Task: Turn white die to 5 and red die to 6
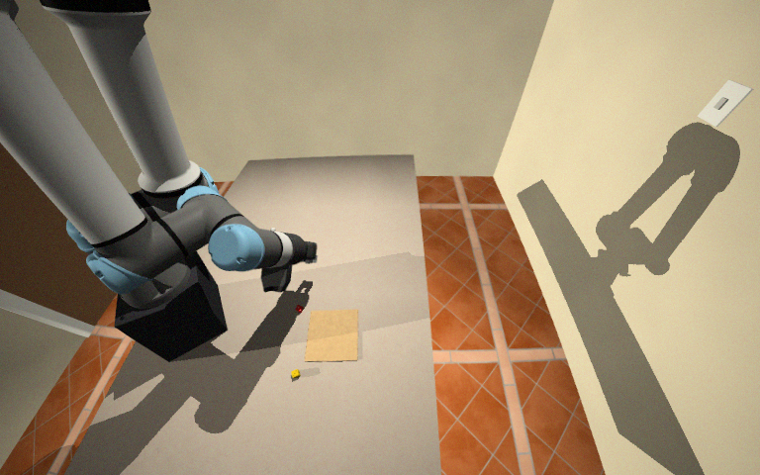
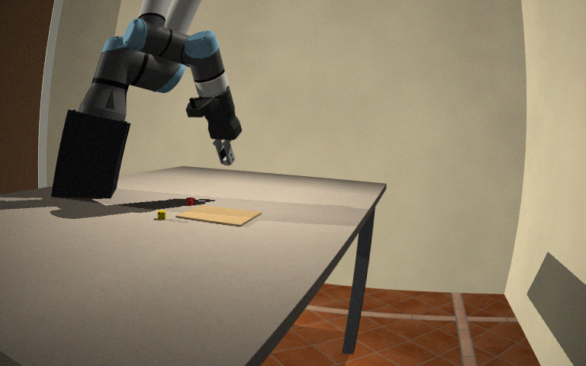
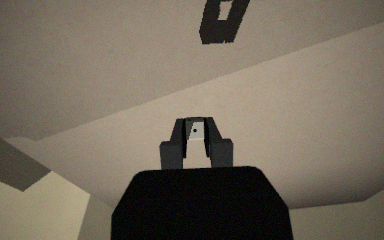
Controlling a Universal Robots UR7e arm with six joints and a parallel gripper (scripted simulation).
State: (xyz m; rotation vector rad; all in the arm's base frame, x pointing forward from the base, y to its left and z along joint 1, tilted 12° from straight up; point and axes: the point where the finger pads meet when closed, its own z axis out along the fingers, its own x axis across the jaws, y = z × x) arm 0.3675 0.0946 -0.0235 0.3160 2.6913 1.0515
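The white die lies 1 cm to the left of my hand and 1 cm below it. The rest, counted from my hand: yellow die: 28 cm to the right, 10 cm below, 5 cm behind; then red die: 11 cm to the right, 10 cm below, 5 cm behind; then tan mat: 19 cm to the right, 11 cm below, 5 cm ahead.
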